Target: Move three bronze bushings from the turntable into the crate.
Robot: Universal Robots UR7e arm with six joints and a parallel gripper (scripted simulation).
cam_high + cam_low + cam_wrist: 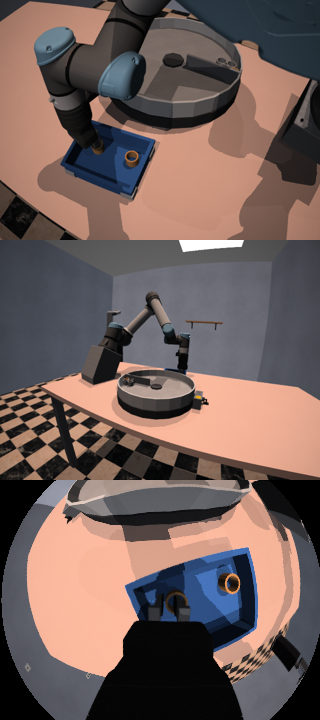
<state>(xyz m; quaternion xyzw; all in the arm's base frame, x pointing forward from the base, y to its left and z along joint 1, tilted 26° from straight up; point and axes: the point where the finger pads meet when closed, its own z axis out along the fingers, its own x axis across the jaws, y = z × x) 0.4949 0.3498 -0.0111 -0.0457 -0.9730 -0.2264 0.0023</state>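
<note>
Now: the blue crate 6 cm behind my hand, 1 cm to the left of it and 1 cm below it. Also, from my hand: grey turntable 34 cm to the right, 2 cm above.
</note>
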